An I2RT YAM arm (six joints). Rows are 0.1 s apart.
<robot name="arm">
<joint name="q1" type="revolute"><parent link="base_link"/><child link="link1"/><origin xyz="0 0 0.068" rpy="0 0 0"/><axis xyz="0 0 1"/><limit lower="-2.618" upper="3.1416"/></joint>
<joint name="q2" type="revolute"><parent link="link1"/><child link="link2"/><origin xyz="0.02 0.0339 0.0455" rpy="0 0 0"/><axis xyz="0 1 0"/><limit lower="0" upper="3.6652"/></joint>
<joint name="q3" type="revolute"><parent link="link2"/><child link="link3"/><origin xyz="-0.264 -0.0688 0" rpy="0 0 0"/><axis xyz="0 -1 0"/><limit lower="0" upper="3.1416"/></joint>
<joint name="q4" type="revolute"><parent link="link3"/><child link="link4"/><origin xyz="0.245 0.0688 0.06" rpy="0 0 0"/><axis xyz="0 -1 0"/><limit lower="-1.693" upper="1.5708"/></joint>
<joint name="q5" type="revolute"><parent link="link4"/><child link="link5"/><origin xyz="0.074 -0.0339 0.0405" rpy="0 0 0"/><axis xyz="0 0 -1"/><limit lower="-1.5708" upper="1.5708"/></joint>
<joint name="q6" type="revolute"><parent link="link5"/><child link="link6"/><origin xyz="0.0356 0 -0.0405" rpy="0 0 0"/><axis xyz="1 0 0"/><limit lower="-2.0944" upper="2.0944"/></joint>
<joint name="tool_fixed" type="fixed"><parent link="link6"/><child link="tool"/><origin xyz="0 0 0" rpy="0 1.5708 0"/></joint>
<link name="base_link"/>
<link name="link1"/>
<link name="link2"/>
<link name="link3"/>
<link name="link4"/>
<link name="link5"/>
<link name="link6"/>
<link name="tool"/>
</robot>
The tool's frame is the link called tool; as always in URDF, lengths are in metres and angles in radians.
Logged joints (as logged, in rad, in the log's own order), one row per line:
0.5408 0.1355 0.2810 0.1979 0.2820 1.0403
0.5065 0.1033 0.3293 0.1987 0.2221 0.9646
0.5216 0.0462 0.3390 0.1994 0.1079 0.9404
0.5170 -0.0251 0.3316 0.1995 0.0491 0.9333
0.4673 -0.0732 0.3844 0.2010 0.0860 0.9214
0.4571 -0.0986 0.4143 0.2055 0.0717 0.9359
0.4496 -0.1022 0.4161 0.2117 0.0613 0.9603
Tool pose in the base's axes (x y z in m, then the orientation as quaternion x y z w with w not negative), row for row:
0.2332 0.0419 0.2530 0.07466 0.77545 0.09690 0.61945
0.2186 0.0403 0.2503 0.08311 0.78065 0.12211 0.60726
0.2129 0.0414 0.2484 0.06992 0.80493 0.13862 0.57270
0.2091 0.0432 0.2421 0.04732 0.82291 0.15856 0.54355
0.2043 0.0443 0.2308 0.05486 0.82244 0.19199 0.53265
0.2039 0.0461 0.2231 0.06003 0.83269 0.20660 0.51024
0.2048 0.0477 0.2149 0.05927 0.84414 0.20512 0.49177
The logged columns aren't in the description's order. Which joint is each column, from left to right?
Columns, left to right: q3, q5, q6, q1, q4, q2.
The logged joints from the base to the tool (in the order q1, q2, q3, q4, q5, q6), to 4 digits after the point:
0.1979 1.0403 0.5408 0.2820 0.1355 0.2810
0.1987 0.9646 0.5065 0.2221 0.1033 0.3293
0.1994 0.9404 0.5216 0.1079 0.0462 0.3390
0.1995 0.9333 0.5170 0.0491 -0.0251 0.3316
0.2010 0.9214 0.4673 0.0860 -0.0732 0.3844
0.2055 0.9359 0.4571 0.0717 -0.0986 0.4143
0.2117 0.9603 0.4496 0.0613 -0.1022 0.4161

